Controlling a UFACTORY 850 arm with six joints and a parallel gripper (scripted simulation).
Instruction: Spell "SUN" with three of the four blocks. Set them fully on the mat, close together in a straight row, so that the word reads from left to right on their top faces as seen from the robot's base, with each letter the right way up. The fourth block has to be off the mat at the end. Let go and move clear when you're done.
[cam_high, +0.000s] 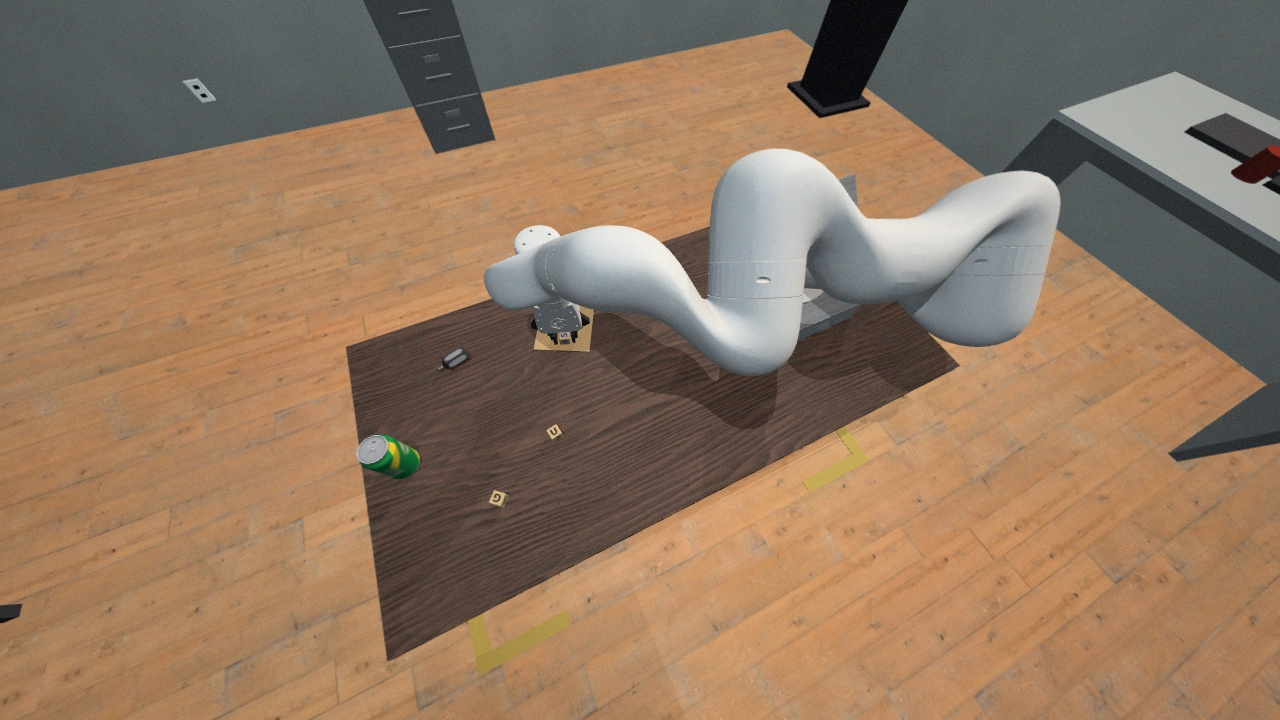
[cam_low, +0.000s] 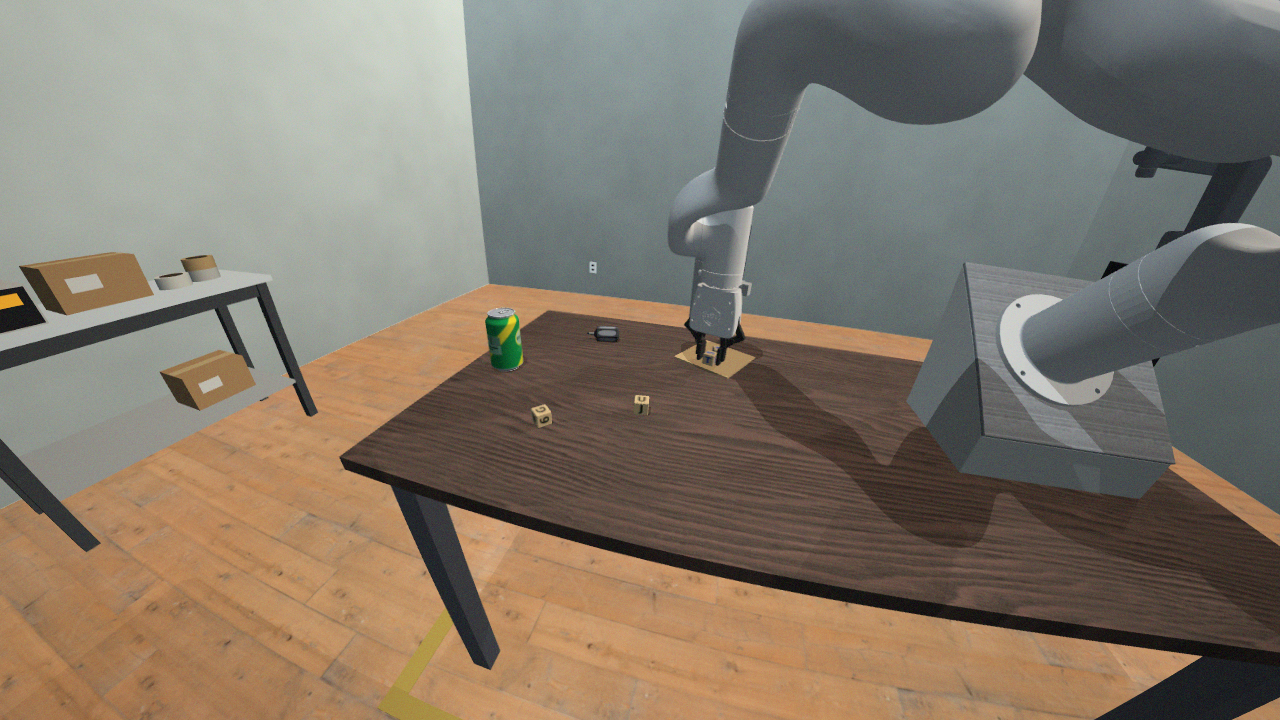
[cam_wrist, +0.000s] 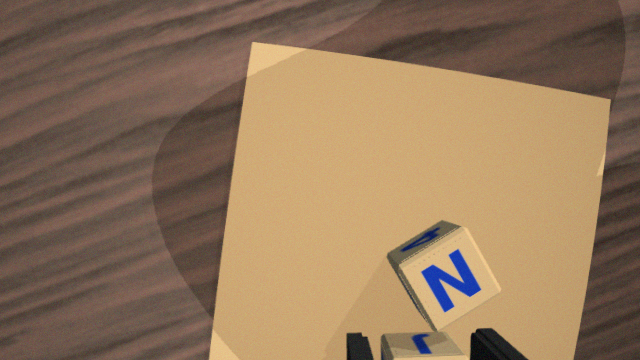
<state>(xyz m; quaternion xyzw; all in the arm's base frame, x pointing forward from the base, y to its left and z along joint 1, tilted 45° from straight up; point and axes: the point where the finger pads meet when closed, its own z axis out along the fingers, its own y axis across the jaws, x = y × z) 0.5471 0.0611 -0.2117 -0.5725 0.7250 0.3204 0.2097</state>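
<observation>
The s block is 10 mm below my hand. Round my hand: tan mat: 40 mm to the right, 30 mm below, 10 mm behind; n block: 30 mm to the right, 20 mm behind, 10 mm below; u block: 230 mm to the left, 90 mm ahead, 20 mm below.
</observation>
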